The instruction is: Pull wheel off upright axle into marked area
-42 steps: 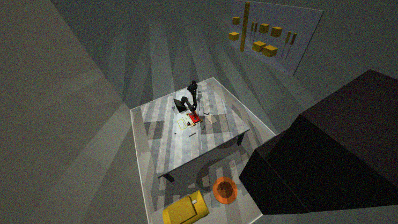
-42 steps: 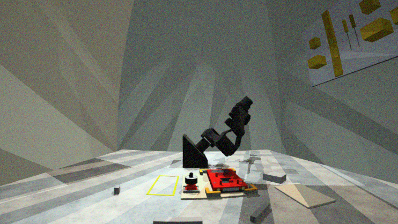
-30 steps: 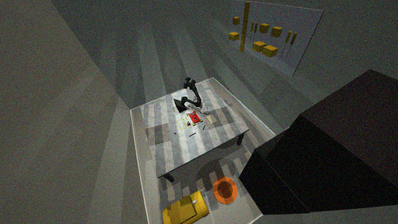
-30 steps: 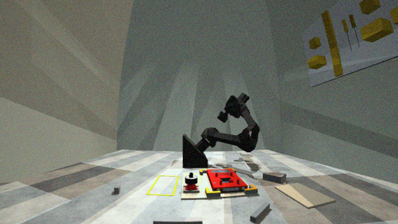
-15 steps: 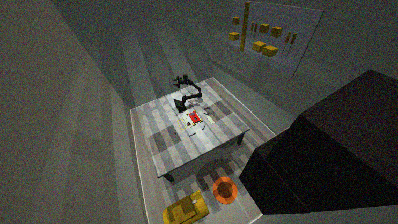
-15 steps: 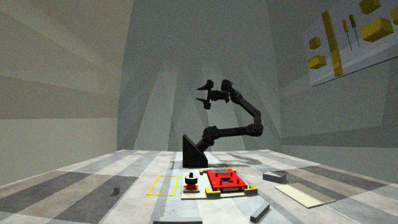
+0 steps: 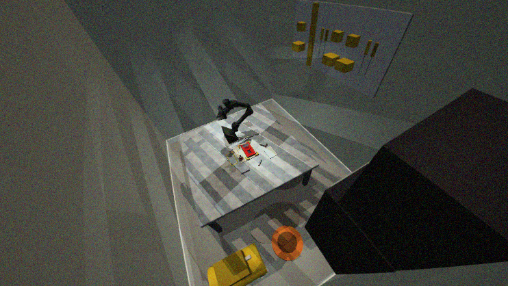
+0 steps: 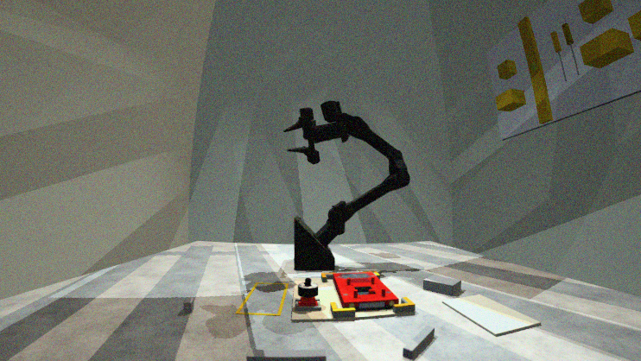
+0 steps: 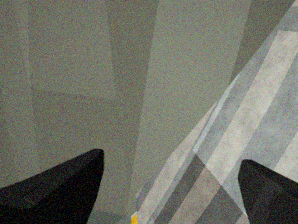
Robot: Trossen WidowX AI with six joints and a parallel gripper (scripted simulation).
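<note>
Now: the wheel 28 cm ahead of my gripper tip, 10 cm to the left of it and 37 cm below it. From my gripper tip the other things lie so: small grey cube: 34 cm ahead, 12 cm to the right, 40 cm below; grey block: 20 cm ahead, 42 cm to the left, 40 cm below; upright axle: 28 cm ahead, 10 cm to the left, 38 cm below.
</note>
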